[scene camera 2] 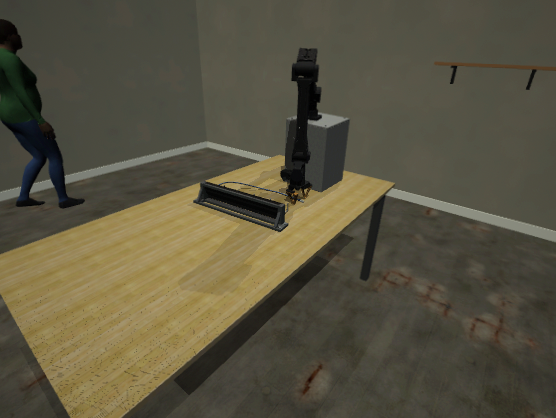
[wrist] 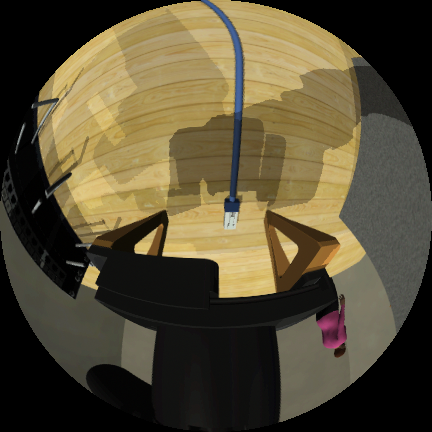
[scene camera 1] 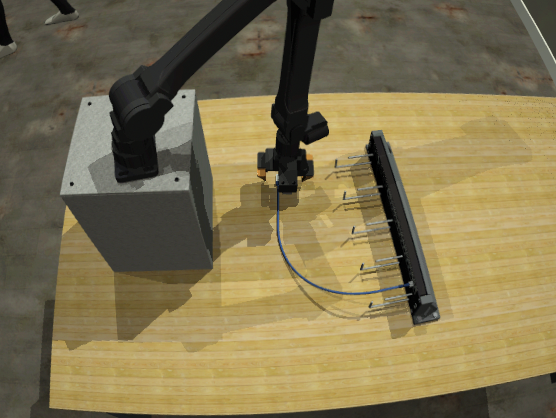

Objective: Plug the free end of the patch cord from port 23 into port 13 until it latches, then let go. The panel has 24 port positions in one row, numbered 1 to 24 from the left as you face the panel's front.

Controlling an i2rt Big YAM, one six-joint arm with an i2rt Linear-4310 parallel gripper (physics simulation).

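Places are measured from the arm's base along level axes (x left, y back, z up), in metres.
Where they show: gripper, fingertip midpoint: [scene camera 2: 299, 200] [wrist: 215, 215]; arm's base at its link origin: [scene camera 2: 309, 117] [scene camera 1: 135, 155].
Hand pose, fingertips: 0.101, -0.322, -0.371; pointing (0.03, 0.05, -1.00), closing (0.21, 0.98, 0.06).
Each offset is from my fingertips to the centre of the thing, as dx, dy, dz. "spot": to the spot under its first point. Level surfaces: height alone.
The patch cord [scene camera 1: 287, 262] [scene camera 2: 250, 185] [wrist: 239, 85] is blue. One end is seated near the near end of the black panel @(-0.198, -0.219, +0.043) [scene camera 1: 404, 215] [scene camera 2: 281, 217] [wrist: 55, 225] in scene camera 1. From there the cord curves to its free plug @(spot: -0.002, +0.017, +0.001) [scene camera 1: 277, 181] [wrist: 231, 215], which has a dark blue boot and a clear tip. My gripper [scene camera 1: 285, 177] [scene camera 2: 298, 195] [wrist: 215, 215] is open, with its orange fingers wide apart. In the wrist view the plug shows between the two fingertips, right of their middle, and touches neither. Its exact height against the fingertips cannot be told. Port numbers are too small to read.
Several thin metal cable guides [scene camera 1: 352, 230] [wrist: 59, 185] stick out from the panel's cord side, toward my gripper. The grey block [scene camera 1: 155, 230] [scene camera 2: 336, 150] carrying my arm stands on the wooden table @(dz -0.007) [scene camera 1: 225, 370] [scene camera 2: 125, 250]. A person [scene camera 2: 22, 100] stands beyond the table.
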